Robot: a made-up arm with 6 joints. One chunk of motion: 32 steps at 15 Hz.
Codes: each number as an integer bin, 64 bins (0 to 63) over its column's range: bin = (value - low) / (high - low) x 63, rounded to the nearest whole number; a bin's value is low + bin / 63 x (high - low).
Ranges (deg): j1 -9..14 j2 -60..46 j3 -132..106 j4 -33..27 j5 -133..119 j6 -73..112
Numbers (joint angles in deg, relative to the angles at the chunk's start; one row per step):
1: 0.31 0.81 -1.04 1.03 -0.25 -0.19
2: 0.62 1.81 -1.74 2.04 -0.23 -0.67
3: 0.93 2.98 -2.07 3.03 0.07 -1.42
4: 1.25 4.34 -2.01 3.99 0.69 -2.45
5: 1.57 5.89 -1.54 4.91 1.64 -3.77
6: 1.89 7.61 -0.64 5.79 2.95 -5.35
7: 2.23 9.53 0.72 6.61 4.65 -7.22
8: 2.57 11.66 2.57 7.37 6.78 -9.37
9: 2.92 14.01 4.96 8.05 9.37 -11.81
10: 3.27 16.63 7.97 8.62 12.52 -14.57
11: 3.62 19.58 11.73 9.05 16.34 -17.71
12: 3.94 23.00 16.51 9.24 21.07 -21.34
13: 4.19 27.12 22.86 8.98 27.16 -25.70
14: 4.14 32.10 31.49 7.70 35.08 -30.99
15: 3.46 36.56 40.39 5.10 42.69 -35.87
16: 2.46 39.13 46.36 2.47 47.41 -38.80
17: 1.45 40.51 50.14 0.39 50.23 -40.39
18: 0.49 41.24 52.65 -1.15 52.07 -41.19
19: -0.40 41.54 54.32 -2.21 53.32 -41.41
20: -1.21 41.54 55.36 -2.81 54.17 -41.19
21: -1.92 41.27 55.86 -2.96 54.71 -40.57
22: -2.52 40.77 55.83 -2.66 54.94 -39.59
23: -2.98 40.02 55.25 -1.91 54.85 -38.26
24: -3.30 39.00 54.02 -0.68 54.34 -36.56
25: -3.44 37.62 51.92 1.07 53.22 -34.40
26: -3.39 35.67 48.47 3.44 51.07 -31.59
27: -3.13 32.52 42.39 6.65 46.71 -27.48
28: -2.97 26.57 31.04 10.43 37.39 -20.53
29: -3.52 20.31 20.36 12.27 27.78 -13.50
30: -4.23 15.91 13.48 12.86 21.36 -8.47
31: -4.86 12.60 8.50 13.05 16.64 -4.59
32: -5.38 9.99 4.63 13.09 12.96 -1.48
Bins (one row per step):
1: 26 36 35 36 33 25
2: 26 37 34 37 33 25
3: 27 37 34 38 33 24
4: 28 38 34 39 33 24
5: 29 39 35 40 34 24
6: 30 40 35 41 34 23
7: 31 41 35 42 34 22
8: 32 43 36 42 35 22
9: 33 44 36 43 36 21
10: 34 46 37 44 36 20
11: 35 47 38 44 37 19
12: 35 49 39 44 39 18
13: 36 52 41 44 40 16
14: 36 55 43 43 42 14
15: 34 57 46 40 44 13
16: 31 59 47 37 45 12
17: 29 60 48 35 46 11
18: 26 60 49 33 46 11
19: 24 60 49 32 47 11
20: 21 60 50 32 47 11
21: 19 60 50 32 47 11
22: 18 60 50 32 47 11
23: 16 59 50 33 47 12
24: 16 59 49 34 47 12
25: 15 58 49 36 47 13
26: 15 57 48 38 46 14
27: 16 55 46 42 45 16
28: 17 51 43 46 43 18
29: 15 48 40 48 40 20
30: 13 45 39 48 39 22
31: 11 43 37 48 37 23
32: 10 42 36 48 36 24

